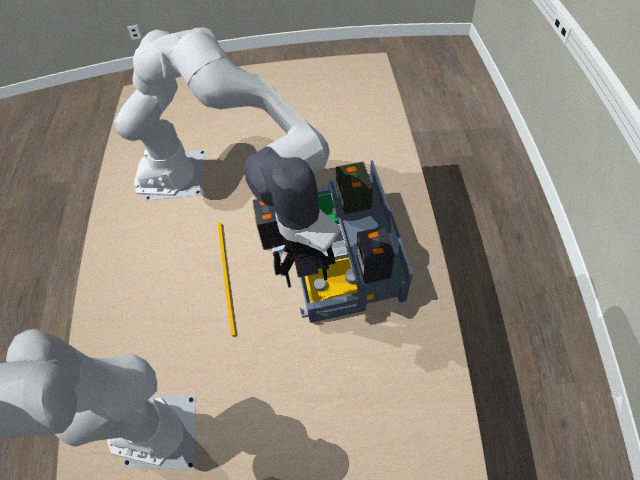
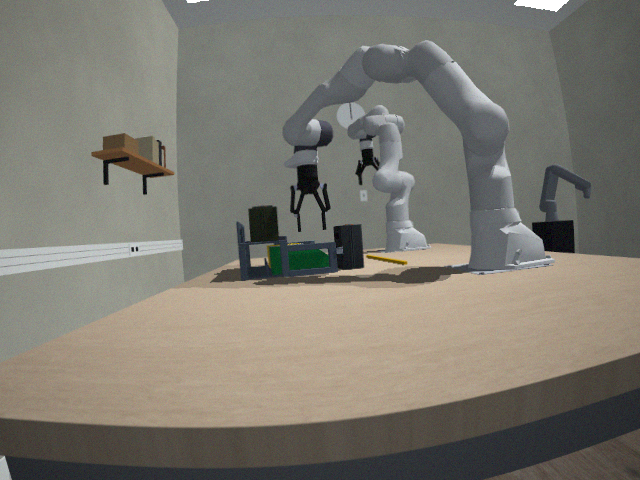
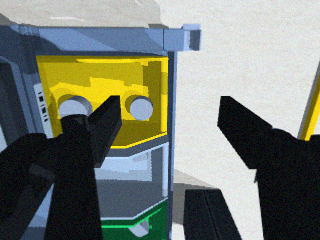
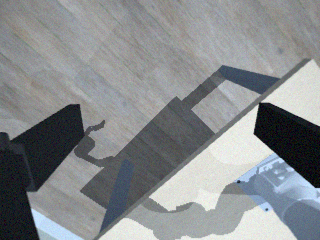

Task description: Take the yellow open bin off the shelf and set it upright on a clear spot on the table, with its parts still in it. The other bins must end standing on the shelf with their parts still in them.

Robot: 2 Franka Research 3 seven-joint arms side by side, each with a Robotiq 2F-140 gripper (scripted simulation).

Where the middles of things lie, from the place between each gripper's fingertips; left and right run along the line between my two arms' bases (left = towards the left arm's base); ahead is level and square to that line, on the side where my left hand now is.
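The yellow bin [image 1: 336, 285] is 8 cm ahead of my left hand [image 2: 312, 230], 2 cm to the left of it and 11 cm below it. There's a blue-grey shelf [image 1: 380, 215] too, and that's 9 cm ahead of my left hand, 8 cm below it and 14 cm to the left of it.
Counting from my right hand, the yellow bin is 51 cm ahead of it, 37 cm below it and 93 cm to the left of it, while the blue-grey shelf is 52 cm ahead of that hand, 35 cm below it and 104 cm to the left of it.
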